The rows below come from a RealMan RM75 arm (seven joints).
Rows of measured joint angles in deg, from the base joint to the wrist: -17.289, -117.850, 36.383, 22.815, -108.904, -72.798, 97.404; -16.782, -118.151, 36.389, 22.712, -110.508, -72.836, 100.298; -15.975, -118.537, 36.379, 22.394, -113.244, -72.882, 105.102; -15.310, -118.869, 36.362, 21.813, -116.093, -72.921, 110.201; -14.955, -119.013, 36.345, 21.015, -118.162, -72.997, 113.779; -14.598, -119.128, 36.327, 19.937, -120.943, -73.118, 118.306; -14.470, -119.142, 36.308, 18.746, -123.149, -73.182, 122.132; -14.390, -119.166, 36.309, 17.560, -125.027, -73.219, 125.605; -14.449, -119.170, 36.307, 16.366, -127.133, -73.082, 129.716; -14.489, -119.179, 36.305, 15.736, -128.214, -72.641, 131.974; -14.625, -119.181, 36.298, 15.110, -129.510, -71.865, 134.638; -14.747, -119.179, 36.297, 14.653, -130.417, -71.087, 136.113; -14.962, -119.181, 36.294, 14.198, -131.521, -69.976, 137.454
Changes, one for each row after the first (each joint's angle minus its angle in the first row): 0.507, -0.301, 0.006, -0.103, -1.604, -0.038, 2.894; 1.314, -0.687, -0.004, -0.421, -4.340, -0.084, 7.698; 1.979, -1.019, -0.021, -1.002, -7.189, -0.123, 12.797; 2.334, -1.163, -0.038, -1.800, -9.258, -0.199, 16.375; 2.691, -1.278, -0.056, -2.878, -12.039, -0.320, 20.902; 2.819, -1.292, -0.075, -4.069, -14.245, -0.384, 24.728; 2.899, -1.316, -0.074, -5.255, -16.123, -0.421, 28.201; 2.840, -1.320, -0.076, -6.449, -18.229, -0.284, 32.312; 2.800, -1.329, -0.078, -7.079, -19.310, 0.157, 34.570; 2.664, -1.331, -0.085, -7.705, -20.606, 0.933, 37.234; 2.542, -1.329, -0.086, -8.162, -21.513, 1.711, 38.709; 2.327, -1.331, -0.089, -8.617, -22.617, 2.822, 40.050
